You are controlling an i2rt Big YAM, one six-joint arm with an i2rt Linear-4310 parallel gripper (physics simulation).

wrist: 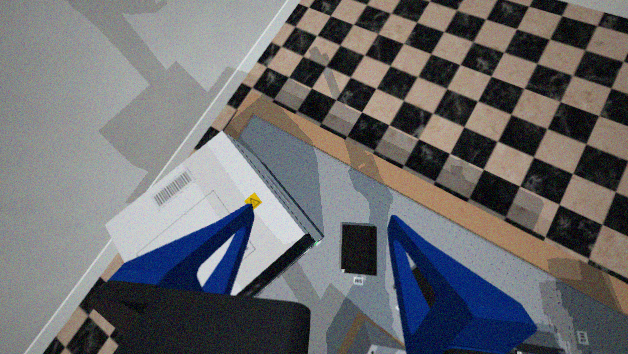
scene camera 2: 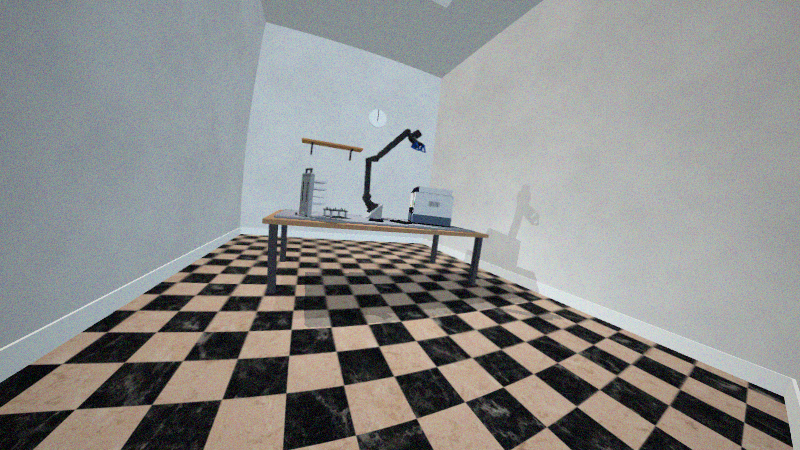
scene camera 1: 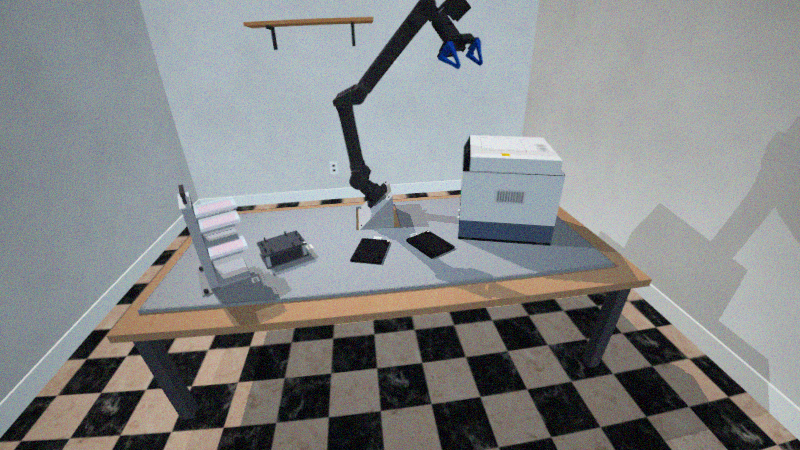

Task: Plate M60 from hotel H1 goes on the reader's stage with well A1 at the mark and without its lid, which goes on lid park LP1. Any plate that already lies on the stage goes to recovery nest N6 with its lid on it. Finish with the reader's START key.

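Places are measured from the arm's base along level axes (x ahead, y left, z up), in metres.
Pixels of known places: gripper, fingertip midpoint: (wrist: pixel 319 215) (scene camera 2: pixel 422 151) (scene camera 1: pixel 470 65); arm's base at its link origin: (scene camera 2: pixel 372 208) (scene camera 1: pixel 378 196).
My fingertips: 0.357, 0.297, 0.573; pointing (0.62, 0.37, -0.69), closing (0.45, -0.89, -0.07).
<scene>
For each thing: its middle in the pictures, then the offset to it from my fingertips, as dx, dy, dz. "spot": a spot on its surface instead.
- dark blue reader at the middle of its body: (wrist: pixel 237 230) (scene camera 1: pixel 504 186) (scene camera 2: pixel 429 206) -0.170, +0.242, -0.487
- hotel at the middle of its body: (scene camera 1: pixel 210 233) (scene camera 2: pixel 311 192) +0.056, -0.901, -0.488
- top plate at the middle of its body: (scene camera 1: pixel 214 205) +0.038, -0.865, -0.394
- black nest N6 at the middle of its body: (wrist: pixel 359 249) (scene camera 1: pixel 429 243) -0.030, -0.113, -0.655
- black pad at a spot on its surface: (scene camera 1: pixel 370 250) spot: -0.013, -0.354, -0.654
My gripper (scene camera 1: pixel 468 64) (scene camera 2: pixel 419 150) (wrist: pixel 319 215) is open, with nothing between its blue fingers, high above the table near the reader. The white and dark blue reader (scene camera 1: pixel 510 195) (scene camera 2: pixel 433 205) (wrist: pixel 200 200) stands on the right of the table in scene camera 1. Its stage and START key do not show. The hotel (scene camera 1: pixel 199 240) (scene camera 2: pixel 306 193) stands at the left with pinkish plates on several shelves, one of them the top plate (scene camera 1: pixel 216 207); I cannot read which is M60. The black nest N6 (scene camera 1: pixel 430 244) (wrist: pixel 358 250) lies beside the reader. I cannot identify lid park LP1.
Another black pad (scene camera 1: pixel 370 250) lies left of N6. A dark fixture with short posts (scene camera 1: pixel 285 249) (scene camera 2: pixel 335 212) stands between that pad and the hotel. The arm's base (scene camera 1: pixel 380 215) is at the table's back. A wall shelf (scene camera 1: pixel 308 22) (scene camera 2: pixel 332 144) hangs behind.
</scene>
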